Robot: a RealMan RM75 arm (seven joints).
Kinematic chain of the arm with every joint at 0, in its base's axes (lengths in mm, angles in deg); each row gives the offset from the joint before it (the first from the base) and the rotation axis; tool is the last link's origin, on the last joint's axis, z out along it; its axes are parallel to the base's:
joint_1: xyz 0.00 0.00 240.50 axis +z
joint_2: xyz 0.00 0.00 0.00 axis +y
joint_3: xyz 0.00 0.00 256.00 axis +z
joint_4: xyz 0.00 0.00 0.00 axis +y
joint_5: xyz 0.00 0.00 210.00 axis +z
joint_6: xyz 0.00 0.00 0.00 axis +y
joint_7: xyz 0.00 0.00 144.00 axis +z
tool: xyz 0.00 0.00 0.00
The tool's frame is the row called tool.
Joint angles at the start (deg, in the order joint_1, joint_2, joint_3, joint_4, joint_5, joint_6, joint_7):
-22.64, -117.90, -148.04, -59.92, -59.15, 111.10, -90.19
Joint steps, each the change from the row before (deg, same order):
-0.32, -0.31, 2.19, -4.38, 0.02, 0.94, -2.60
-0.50, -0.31, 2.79, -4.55, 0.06, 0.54, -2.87
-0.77, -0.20, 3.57, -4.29, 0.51, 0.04, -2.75
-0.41, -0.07, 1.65, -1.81, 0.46, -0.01, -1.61
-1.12, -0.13, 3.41, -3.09, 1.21, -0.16, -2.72
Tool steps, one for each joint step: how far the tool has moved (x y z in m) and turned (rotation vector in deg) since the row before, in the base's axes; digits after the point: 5 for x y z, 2 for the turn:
0.01136, 0.00282, 0.00400, -1.10, 2.41, -1.47
0.01370, 0.00398, 0.00247, -1.11, 2.80, -1.66
0.01515, 0.00508, -0.00027, -1.32, 3.45, -2.00
0.00673, 0.00215, -0.00072, -0.72, 1.61, -0.47
0.01391, 0.00483, -0.00320, -1.44, 3.32, -1.36

